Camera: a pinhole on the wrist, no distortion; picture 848 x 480 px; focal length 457.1 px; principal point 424.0 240.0 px. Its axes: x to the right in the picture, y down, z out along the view. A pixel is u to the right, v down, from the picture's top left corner.
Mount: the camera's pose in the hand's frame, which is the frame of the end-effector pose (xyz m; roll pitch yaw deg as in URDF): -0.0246 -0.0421 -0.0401 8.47 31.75 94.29
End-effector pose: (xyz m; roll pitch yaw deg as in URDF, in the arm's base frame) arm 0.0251 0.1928 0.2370 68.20 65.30 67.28
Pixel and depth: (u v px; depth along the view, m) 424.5 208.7 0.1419
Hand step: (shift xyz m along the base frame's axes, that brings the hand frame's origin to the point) 0.0764 0.0270 0.0247
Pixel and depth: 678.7 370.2 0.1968
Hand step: 0.0605 0.1142 0.1318
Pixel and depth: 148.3 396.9 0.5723
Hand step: 0.6175 -0.1114 0.2119
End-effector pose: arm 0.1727 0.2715 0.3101 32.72 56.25 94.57
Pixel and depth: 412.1 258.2 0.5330
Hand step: 0.0014 0.4038 0.2535
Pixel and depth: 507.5 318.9 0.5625
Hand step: -0.1085 0.3835 0.3415
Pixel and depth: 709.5 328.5 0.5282
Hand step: -0.3314 0.3276 0.3442
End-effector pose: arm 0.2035 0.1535 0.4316 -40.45 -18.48 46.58
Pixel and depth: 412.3 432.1 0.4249
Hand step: -0.3930 0.1039 0.0927
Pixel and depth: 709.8 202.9 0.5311
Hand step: -0.3231 0.4490 -0.1398
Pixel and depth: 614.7 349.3 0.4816
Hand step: -0.3972 0.2636 -0.0703
